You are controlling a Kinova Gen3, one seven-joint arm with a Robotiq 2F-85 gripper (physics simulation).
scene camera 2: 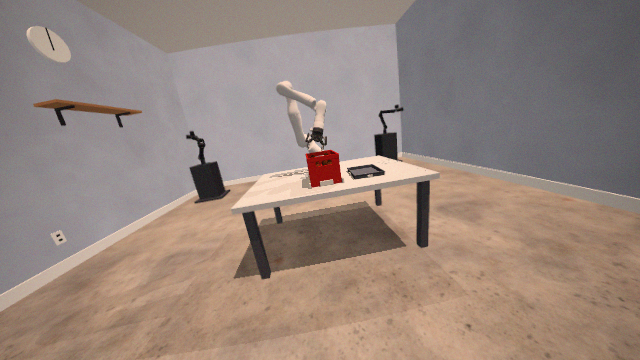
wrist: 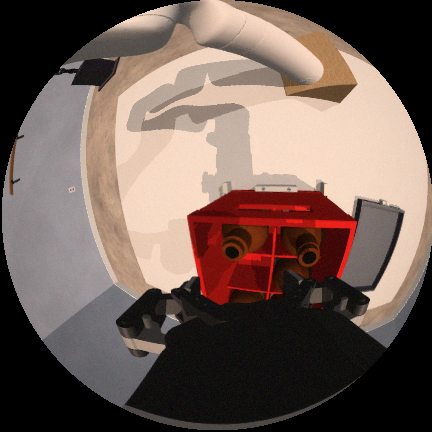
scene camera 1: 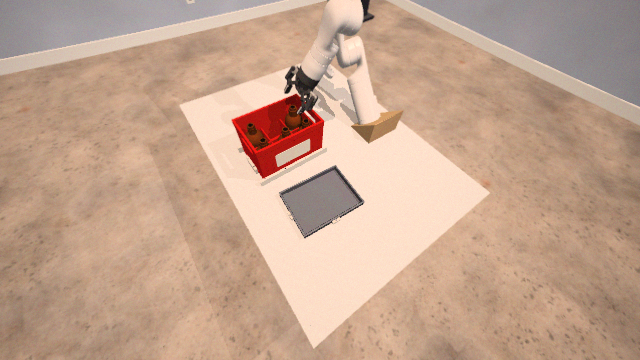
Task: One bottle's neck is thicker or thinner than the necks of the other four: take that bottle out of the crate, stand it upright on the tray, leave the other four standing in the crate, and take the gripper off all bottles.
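Pixels of known places: gripper, fingertip midpoint: (scene camera 2: 315, 149) (wrist: 242, 283) (scene camera 1: 292, 103); arm's base, link origin: (wrist: 303, 67) (scene camera 1: 368, 120).
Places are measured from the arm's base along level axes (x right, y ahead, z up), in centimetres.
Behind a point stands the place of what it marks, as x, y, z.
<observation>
The red crate (scene camera 1: 268, 165) {3.3, 50.2, 4.1} (scene camera 2: 325, 175) {12.7, 52.6, 1.4} (wrist: 300, 199) {7.1, 25.7, 4.0} stands on the table with brown bottles upright in it. In scene camera 1 they are the back-left bottle (scene camera 1: 254, 136) {15.0, 48.2, 7.9}, back-right bottle (scene camera 1: 293, 120) {13.8, 31.5, 7.3} (wrist: 234, 249) {15.6, 29.5, 11.8}, front-left bottle (scene camera 1: 262, 143) {7.1, 48.8, 11.5}, front-middle bottle (scene camera 1: 285, 132) {6.8, 39.6, 11.4} and front-right bottle (scene camera 1: 306, 123) {5.8, 31.0, 11.5} (wrist: 308, 256) {6.8, 30.4, 11.8}. The back-middle compartment holds no bottle. I cannot tell which neck differs. My gripper (scene camera 1: 296, 101) {13.8, 31.3, 15.5} (scene camera 2: 317, 145) {13.8, 31.3, 15.5} (wrist: 242, 283) {13.8, 31.3, 15.5} is open, with nothing between its fingers, low over the crate. The grey tray (scene camera 1: 322, 202) {-17.3, 41.5, -4.0} (scene camera 2: 366, 171) {-17.8, 40.7, -4.0} (wrist: 375, 245) {-17.5, 39.4, -4.0} holds nothing.
The white table (scene camera 1: 400, 200) {-34.8, 17.4, -4.5} (scene camera 2: 280, 195) {40.3, 55.9, -4.5} carries the crate and, in front of its long side, the tray. A tan wedge-shaped block (scene camera 1: 384, 129) {-8.1, -1.5, 0.0} (wrist: 340, 70) {-5.9, 3.0, 5.2} stands at the arm's base. The crate's upright walls and red dividers surround the bottles.
</observation>
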